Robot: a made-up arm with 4 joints.
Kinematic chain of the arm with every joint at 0, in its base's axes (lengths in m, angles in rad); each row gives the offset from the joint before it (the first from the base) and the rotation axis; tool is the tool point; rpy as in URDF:
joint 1: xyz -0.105 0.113 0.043 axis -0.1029 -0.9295 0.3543
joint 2: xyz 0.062 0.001 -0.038 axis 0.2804 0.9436 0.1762
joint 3: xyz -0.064 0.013 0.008 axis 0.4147 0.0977 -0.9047
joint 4: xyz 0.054 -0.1 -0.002 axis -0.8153 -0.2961 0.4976
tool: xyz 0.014 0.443 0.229 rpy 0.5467 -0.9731 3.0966
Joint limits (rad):
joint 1: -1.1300..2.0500
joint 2: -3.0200..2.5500
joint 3: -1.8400..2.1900
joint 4: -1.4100..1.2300
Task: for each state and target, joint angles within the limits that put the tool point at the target. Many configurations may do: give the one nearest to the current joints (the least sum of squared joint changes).
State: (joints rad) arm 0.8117 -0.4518 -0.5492 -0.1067
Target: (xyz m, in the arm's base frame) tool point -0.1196 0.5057 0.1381
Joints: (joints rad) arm 0.1539 -0.4180 0.1079 0.1547
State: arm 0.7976 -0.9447 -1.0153 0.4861
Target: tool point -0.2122 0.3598 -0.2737
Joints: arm 0.9523 -0.1566 -0.5416 0.4586
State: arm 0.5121 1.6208 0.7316 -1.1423
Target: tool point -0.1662 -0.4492 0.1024
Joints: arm -0.3578 1.0367 1.5157 -1.4100
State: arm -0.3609 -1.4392 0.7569 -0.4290
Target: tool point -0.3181 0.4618 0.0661
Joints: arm -0.1160 -1.9712 0.2071 -0.5065
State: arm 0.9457 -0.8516 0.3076 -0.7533
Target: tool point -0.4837 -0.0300 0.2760
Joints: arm 1.1636 -0.7317 0.1486 -1.2225
